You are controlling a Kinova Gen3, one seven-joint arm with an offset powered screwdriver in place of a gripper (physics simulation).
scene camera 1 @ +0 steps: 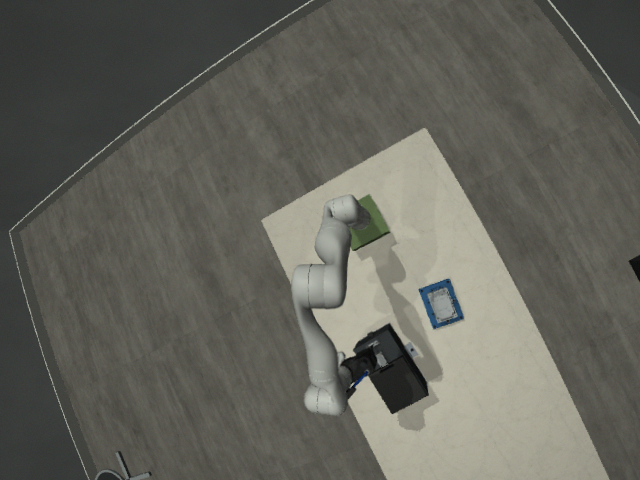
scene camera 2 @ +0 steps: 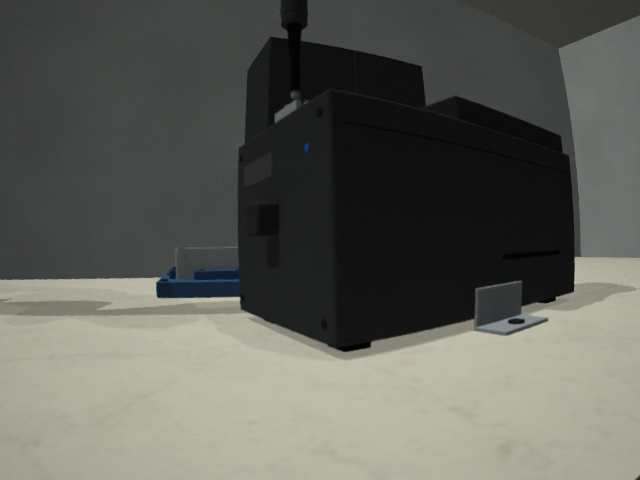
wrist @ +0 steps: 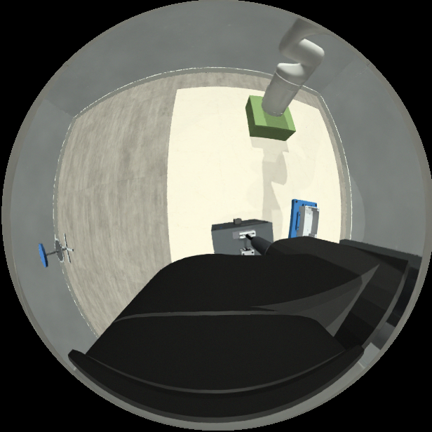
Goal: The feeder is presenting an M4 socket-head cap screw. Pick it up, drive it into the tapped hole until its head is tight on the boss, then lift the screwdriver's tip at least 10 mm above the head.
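My gripper, the black screwdriver (scene camera 2: 294, 85) (wrist: 248, 236), points straight down over the pick-up block at one end of the black feeder (scene camera 1: 400, 384) (scene camera 2: 439, 206) (wrist: 225, 242). In scene camera 2 the small light head of the screw (scene camera 2: 295, 95) sits directly at the tip, just above the pale block (scene camera 2: 287, 111). The screw's shank is too small to make out. The light grey housing (scene camera 1: 443, 304) (scene camera 2: 206, 258) (wrist: 310, 220) stands on a blue base (scene camera 1: 438, 326) (scene camera 2: 199, 288) (wrist: 295, 217), apart from the feeder. The tapped hole cannot be made out.
The arm's base stands on a green block (scene camera 1: 379, 222) (wrist: 270, 131) at the far end of the pale table. A small grey angle bracket (scene camera 1: 410, 349) (scene camera 2: 497, 304) is beside the feeder. The feeder's taller black housing rises behind the tip. A blue-seated stool (wrist: 43, 255) is on the floor.
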